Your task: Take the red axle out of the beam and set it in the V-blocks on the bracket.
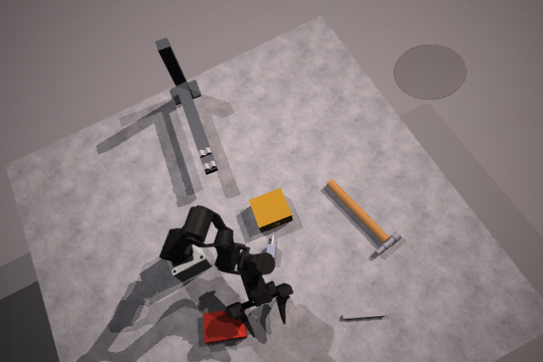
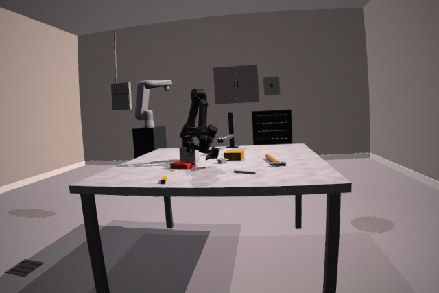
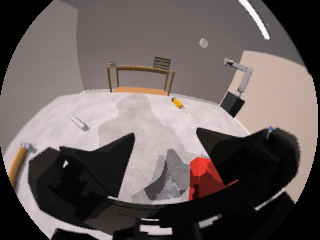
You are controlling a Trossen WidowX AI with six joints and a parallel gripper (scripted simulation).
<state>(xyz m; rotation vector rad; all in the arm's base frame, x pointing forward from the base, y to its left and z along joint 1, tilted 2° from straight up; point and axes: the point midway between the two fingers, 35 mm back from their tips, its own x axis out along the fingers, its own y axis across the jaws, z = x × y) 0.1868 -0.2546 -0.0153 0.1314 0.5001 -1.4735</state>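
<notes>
Now: gripper tip 24 cm to the right of the grey-blue block, 8 cm short of it and 6 cm above it. The rest, counted from my gripper tip: red block 12 cm behind, 6 cm to the left, 6 cm below; then orange block 35 cm to the left, 11 cm ahead, 5 cm below; then thin grey rod 27 cm ahead, 7 cm below, 3 cm to the right.
</notes>
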